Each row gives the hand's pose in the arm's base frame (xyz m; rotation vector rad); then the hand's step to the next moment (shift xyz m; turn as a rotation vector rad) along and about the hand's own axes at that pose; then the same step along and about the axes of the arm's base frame.
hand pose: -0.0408 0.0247 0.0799 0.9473 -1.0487 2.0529
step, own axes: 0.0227 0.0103 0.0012 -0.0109 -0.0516 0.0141
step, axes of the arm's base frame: -0.0199 -0.0012 0.0150 0.0507 0.0104 0.0173
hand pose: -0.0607 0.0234 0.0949 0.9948 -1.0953 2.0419
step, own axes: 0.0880 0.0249 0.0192 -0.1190 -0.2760 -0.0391
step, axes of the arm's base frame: -0.0600 -0.0143 0.0702 0.2661 0.1451 -0.0008
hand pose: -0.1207 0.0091 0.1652 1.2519 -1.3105 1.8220
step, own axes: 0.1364 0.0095 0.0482 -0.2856 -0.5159 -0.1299
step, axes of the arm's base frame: -0.0458 -0.0583 0.1246 0.5025 0.3286 -0.0640
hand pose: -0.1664 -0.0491 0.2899 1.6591 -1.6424 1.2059
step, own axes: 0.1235 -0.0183 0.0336 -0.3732 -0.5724 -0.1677
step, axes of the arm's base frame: 0.0101 -0.0892 0.0930 0.5590 0.4135 -0.1076
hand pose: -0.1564 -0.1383 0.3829 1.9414 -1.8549 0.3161
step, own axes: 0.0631 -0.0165 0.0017 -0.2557 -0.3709 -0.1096
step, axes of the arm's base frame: 0.0209 -0.0567 0.0245 0.3613 0.2807 -0.0752
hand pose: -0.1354 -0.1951 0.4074 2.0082 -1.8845 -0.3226
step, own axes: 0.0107 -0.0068 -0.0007 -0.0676 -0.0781 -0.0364
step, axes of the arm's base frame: 0.0073 -0.0103 -0.0013 0.0804 0.0742 -0.0049
